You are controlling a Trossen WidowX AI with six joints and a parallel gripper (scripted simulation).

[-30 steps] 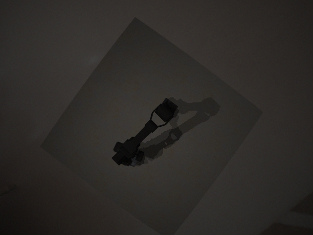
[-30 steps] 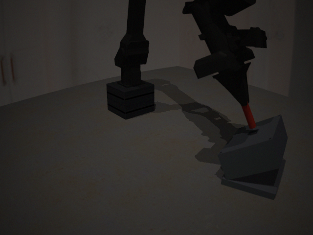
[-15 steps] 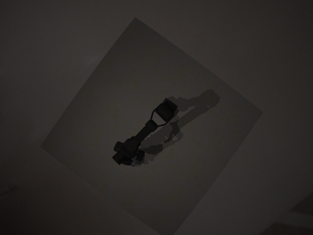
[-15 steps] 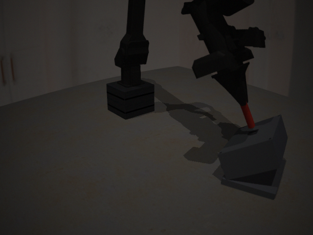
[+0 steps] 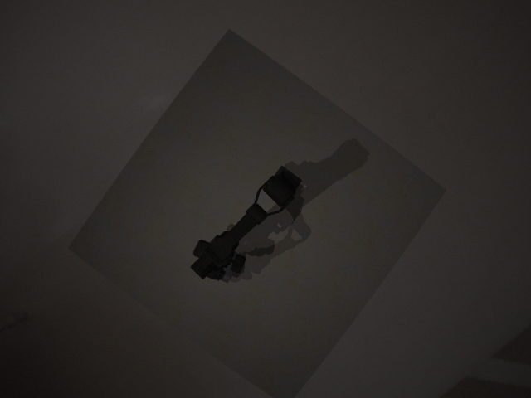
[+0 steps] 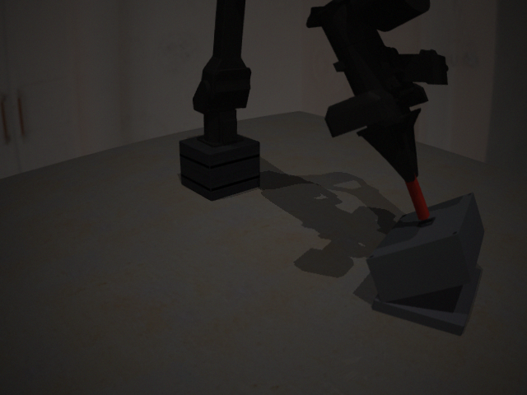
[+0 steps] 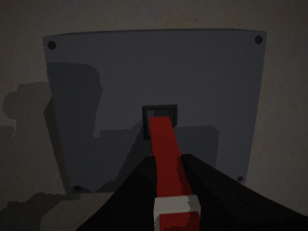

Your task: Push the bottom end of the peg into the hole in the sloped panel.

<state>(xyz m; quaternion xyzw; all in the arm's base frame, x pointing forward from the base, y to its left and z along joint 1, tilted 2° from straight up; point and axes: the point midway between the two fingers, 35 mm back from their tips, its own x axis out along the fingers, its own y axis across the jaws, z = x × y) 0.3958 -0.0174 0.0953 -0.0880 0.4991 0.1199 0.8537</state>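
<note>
Now: the grey sloped panel 40 mm ahead of my gripper tip, 10 mm to the left of it and 70 mm below it. Round my gripper tip: red square peg (10 mm behind, 10 mm above); flat grey base plate (50 mm ahead, 10 mm to the left, 130 mm below).
</note>
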